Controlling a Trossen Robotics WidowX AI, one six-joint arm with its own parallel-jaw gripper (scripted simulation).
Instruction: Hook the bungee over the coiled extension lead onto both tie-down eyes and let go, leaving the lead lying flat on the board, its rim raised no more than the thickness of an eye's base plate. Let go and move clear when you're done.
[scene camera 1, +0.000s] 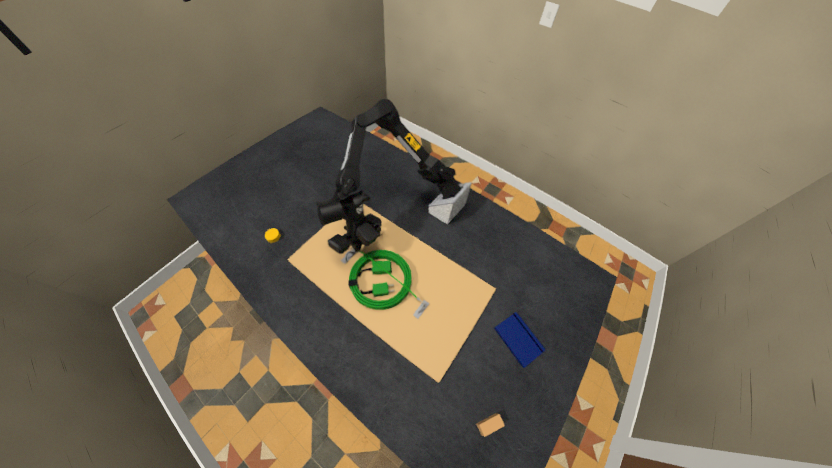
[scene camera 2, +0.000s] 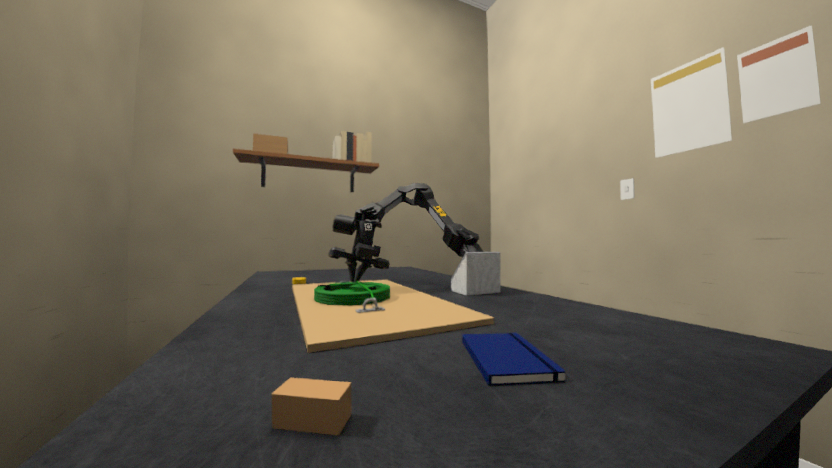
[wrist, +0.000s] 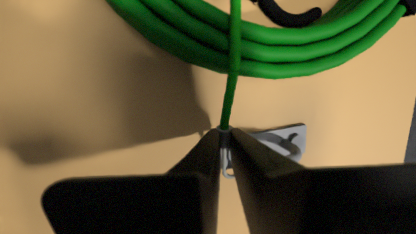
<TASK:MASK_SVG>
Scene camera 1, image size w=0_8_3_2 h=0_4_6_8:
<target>my gripper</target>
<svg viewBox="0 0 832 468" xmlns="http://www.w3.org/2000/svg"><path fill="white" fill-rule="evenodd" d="M382 220L371 213L366 216L363 215L359 219L349 219L344 215L343 219L346 221L344 230L347 233L342 236L336 234L328 239L328 246L339 254L347 251L350 245L358 252L358 249L361 250L362 243L364 246L369 246L381 235Z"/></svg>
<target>extension lead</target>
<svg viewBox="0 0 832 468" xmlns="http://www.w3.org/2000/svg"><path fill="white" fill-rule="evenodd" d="M374 250L361 256L354 263L350 271L348 285L360 304L374 310L385 310L402 302L409 292L408 289L402 286L401 290L392 298L381 301L372 300L363 294L373 293L374 297L389 295L389 292L395 290L388 290L388 283L384 282L372 284L373 290L363 292L358 289L359 286L356 278L360 277L364 271L372 271L373 275L387 274L377 263L391 274L391 261L396 263L403 271L403 284L409 289L411 287L412 275L407 262L397 253L388 250ZM361 270L367 263L371 262L366 255L373 260L387 259L385 261L375 261L376 264L372 261L371 268Z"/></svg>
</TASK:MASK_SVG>
